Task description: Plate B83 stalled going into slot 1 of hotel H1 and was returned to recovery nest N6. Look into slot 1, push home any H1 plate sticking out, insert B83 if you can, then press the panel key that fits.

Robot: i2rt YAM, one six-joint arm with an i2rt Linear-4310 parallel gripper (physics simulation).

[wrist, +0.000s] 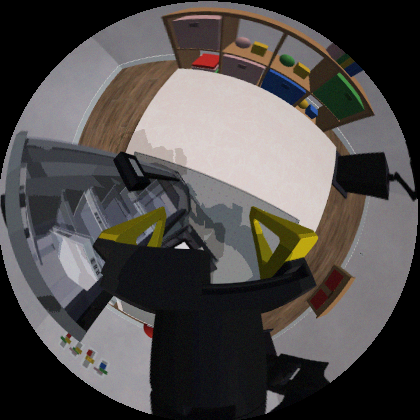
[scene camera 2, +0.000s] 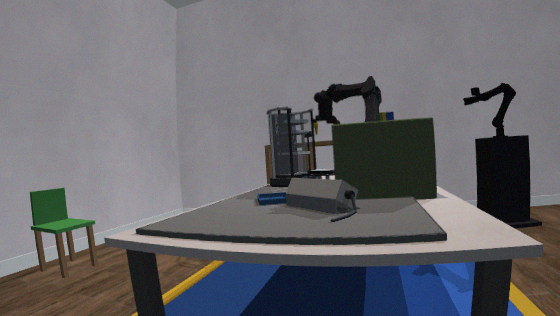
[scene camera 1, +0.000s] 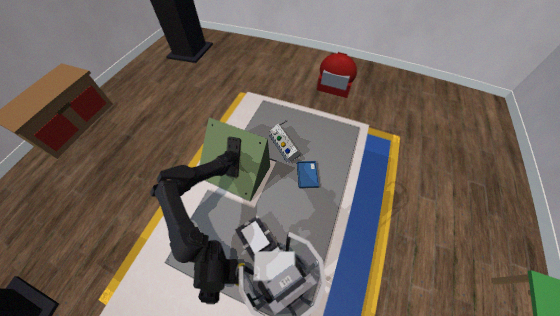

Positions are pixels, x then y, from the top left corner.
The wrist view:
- my gripper: 207,210
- plate rack: 66,193, touched by my gripper
